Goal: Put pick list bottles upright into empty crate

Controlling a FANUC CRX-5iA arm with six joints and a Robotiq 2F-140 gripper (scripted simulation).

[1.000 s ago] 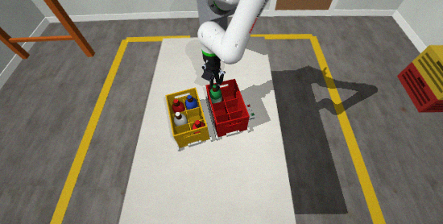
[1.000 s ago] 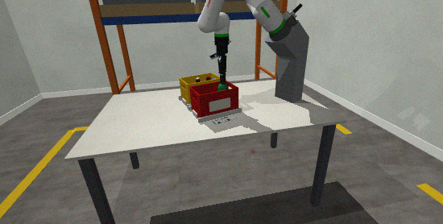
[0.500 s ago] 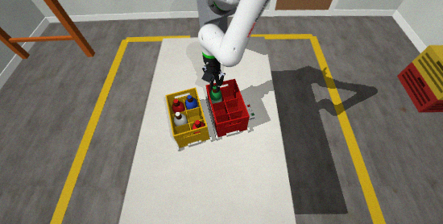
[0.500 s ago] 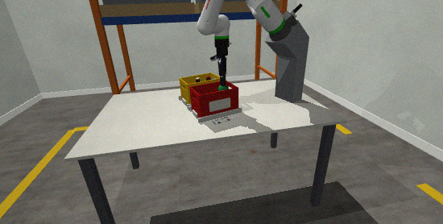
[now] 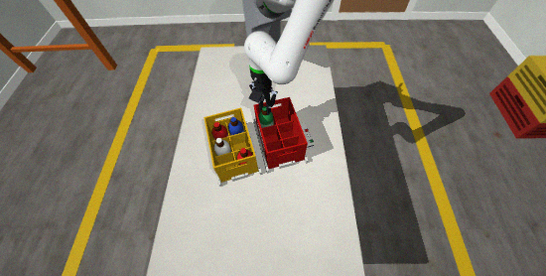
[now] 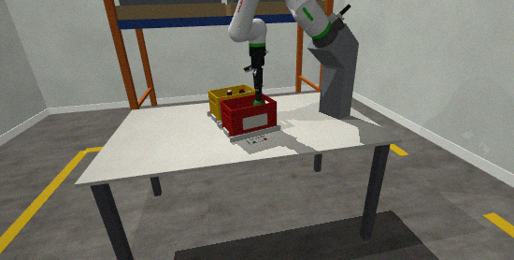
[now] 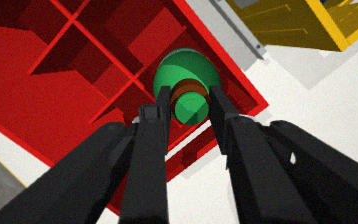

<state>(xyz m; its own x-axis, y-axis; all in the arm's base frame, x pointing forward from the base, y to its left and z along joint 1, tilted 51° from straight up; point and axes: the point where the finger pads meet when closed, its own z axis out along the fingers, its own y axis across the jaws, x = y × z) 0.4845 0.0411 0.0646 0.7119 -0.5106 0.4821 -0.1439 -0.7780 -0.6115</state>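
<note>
My hand is 210 mm short of the white-capped bottle, 160 mm to the left of it and 110 mm above it. Round my hand: green-label bottle 80 mm below; then red crate 60 mm ahead, 90 mm to the left, 110 mm below; then blue-labelled bottle 90 mm ahead, 130 mm to the right, 110 mm below.
</note>
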